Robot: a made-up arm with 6 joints.
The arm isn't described. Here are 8 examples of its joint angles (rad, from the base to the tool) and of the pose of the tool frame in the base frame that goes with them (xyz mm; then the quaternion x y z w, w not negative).
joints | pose
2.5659 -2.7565 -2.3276 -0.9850 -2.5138 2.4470 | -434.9 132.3 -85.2 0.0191 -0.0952 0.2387 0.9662
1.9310 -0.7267 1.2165 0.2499 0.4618 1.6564 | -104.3 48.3 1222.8 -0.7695 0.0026 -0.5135 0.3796
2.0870 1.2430 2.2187 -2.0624 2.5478 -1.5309 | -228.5 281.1 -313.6 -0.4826 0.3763 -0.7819 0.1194
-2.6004 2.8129 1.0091 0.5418 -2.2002 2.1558 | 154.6 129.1 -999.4 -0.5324 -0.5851 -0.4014 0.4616
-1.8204 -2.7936 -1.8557 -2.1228 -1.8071 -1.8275 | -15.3 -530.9 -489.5 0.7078 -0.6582 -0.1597 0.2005
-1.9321 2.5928 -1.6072 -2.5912 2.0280 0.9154 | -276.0 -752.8 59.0 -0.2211 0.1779 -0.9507 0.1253
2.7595 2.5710 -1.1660 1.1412 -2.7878 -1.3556 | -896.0 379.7 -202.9 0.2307 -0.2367 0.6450 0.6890
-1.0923 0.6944 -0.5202 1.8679 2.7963 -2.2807 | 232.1 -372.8 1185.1 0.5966 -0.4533 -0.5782 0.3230
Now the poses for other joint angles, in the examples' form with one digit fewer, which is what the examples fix.
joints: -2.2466 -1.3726 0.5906 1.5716 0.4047 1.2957
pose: 743 819 813 -0.160 -0.312 0.777 0.522
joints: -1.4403 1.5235 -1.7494 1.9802 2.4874 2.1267
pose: 95 -368 781 0.719 -0.185 0.221 0.633
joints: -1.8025 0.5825 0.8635 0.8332 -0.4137 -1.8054
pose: -243 -1070 708 -0.053 0.453 -0.325 0.828
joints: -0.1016 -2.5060 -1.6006 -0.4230 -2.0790 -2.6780
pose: 290 95 -643 -0.739 0.297 -0.359 0.486
